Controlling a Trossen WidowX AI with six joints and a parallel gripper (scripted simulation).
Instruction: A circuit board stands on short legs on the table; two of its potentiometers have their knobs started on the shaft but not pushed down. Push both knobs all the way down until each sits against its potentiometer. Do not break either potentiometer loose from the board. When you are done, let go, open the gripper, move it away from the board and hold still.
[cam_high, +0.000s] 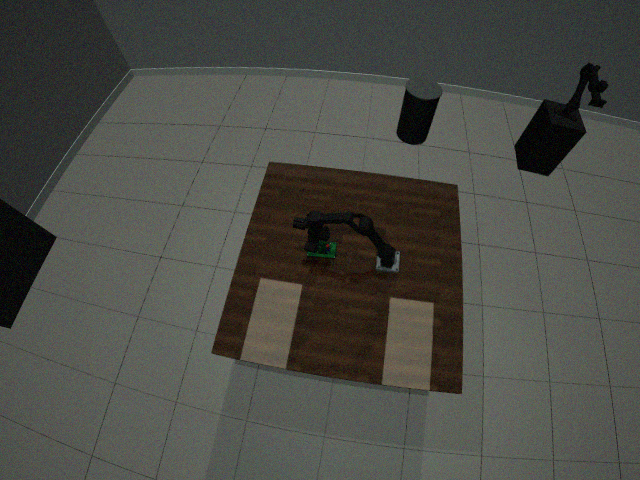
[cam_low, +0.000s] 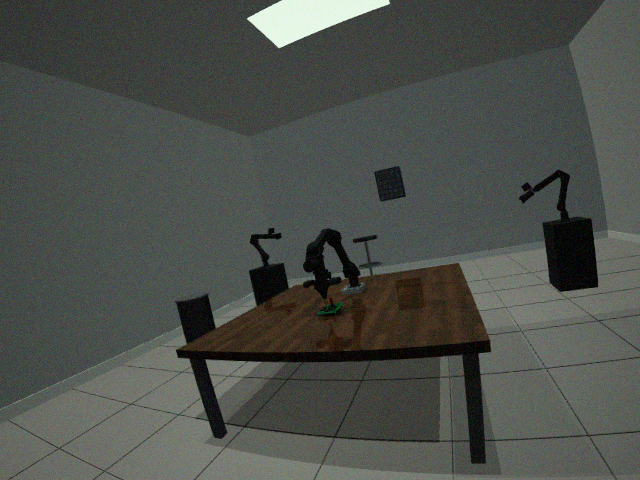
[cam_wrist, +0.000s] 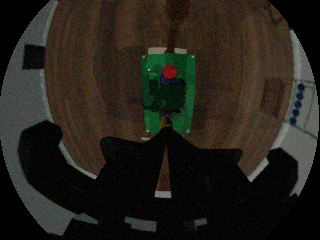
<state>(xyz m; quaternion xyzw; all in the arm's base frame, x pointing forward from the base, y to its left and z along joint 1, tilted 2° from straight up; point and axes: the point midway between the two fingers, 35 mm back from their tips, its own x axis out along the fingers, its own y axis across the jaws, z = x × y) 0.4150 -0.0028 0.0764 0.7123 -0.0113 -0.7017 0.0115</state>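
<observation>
The yellow knob is 10 mm below my gripper tip. Also, from my gripper tip: red knob (70 mm behind, 10 mm to the right, 30 mm below).
</observation>
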